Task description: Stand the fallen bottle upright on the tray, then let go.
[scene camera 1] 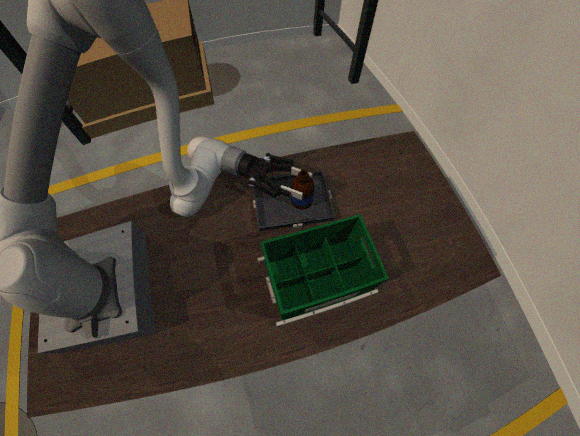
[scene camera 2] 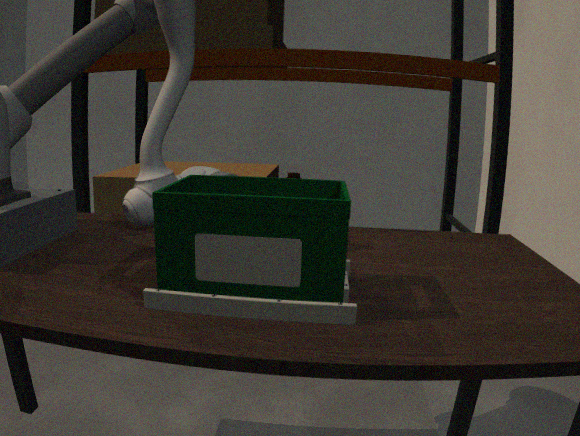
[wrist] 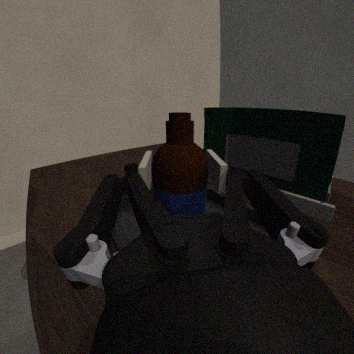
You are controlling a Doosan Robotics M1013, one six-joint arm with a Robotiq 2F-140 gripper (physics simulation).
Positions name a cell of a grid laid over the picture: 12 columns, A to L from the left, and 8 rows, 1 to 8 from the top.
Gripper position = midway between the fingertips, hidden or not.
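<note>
Visible to me: my gripper (scene camera 1: G4); a pale strip (scene camera 2: D6); a brown bottle (wrist: G4).
</note>
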